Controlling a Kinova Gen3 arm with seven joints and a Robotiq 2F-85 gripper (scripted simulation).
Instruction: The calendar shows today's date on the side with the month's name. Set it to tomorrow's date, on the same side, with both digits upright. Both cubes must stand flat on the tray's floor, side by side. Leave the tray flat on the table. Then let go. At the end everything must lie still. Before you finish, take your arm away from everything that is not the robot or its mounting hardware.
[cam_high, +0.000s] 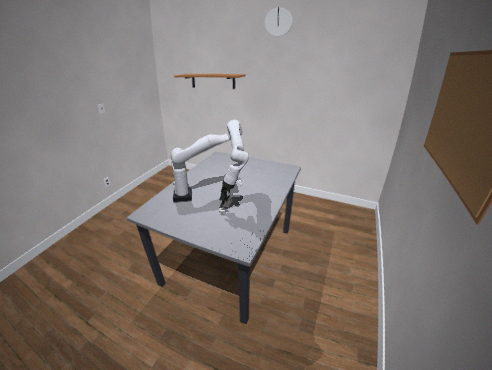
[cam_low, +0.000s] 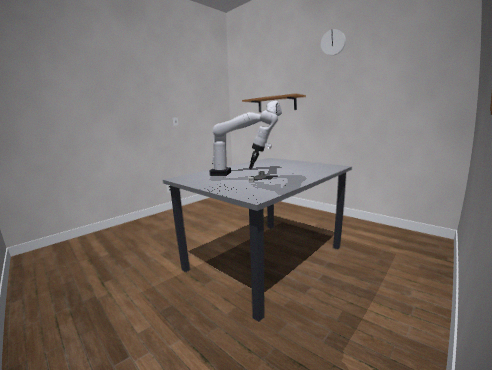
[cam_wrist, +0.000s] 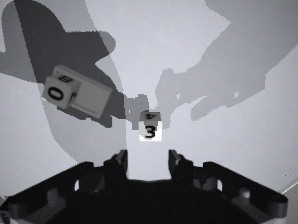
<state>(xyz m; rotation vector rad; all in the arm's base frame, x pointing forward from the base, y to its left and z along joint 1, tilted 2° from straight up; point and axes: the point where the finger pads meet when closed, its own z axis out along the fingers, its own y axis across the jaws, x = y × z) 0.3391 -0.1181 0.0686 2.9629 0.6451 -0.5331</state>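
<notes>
Now: hand 8 cm above the white digit cube. The rest, counted from my hand: calendar tray: 11 cm to the left, 9 cm below.
</notes>
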